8 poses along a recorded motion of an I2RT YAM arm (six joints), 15 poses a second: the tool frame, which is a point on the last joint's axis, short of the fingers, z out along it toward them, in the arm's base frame.
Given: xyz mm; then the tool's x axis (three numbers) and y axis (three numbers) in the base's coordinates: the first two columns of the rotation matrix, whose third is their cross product.
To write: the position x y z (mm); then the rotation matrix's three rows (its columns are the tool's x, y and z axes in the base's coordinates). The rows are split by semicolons. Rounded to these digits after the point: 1 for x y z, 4 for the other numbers.
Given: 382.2 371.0 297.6 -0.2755 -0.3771 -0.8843 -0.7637 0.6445 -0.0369
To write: 382.2 371.0 297.6; -0.2755 -0.7637 0.5838; -0.3771 0.6445 0.6652; -0.8843 -0.0369 -0.4656
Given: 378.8 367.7 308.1 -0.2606 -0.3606 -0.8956 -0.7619 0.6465 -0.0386
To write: 378.8 367.7 308.1; -0.2606 -0.7619 0.5929; -0.3606 0.6465 0.6723; -0.8956 -0.0386 -0.4432
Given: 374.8 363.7 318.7 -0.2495 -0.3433 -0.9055 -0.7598 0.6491 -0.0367
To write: 374.8 363.7 318.7; -0.2495 -0.7598 0.6004; -0.3433 0.6491 0.6788; -0.9055 -0.0367 -0.4228
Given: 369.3 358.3 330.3 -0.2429 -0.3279 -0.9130 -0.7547 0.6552 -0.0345
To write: 369.3 358.3 330.3; -0.2429 -0.7547 0.6095; -0.3279 0.6552 0.6807; -0.9130 -0.0345 -0.4066
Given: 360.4 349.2 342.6 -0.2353 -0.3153 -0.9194 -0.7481 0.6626 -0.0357
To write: 360.4 349.2 342.6; -0.2353 -0.7481 0.6205; -0.3153 0.6626 0.6794; -0.9194 -0.0357 -0.3918
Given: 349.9 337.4 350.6 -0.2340 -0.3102 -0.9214 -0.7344 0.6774 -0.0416
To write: 349.9 337.4 350.6; -0.2340 -0.7344 0.6371; -0.3102 0.6774 0.6669; -0.9214 -0.0416 -0.3863
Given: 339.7 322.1 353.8 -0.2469 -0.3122 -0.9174 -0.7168 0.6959 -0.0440
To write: 339.7 322.1 353.8; -0.2469 -0.7168 0.6522; -0.3122 0.6959 0.6467; -0.9174 -0.0440 -0.3956
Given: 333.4 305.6 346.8 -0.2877 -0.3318 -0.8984 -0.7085 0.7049 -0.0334
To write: 333.4 305.6 346.8; -0.2877 -0.7085 0.6444; -0.3318 0.7049 0.6269; -0.8984 -0.0334 -0.4379
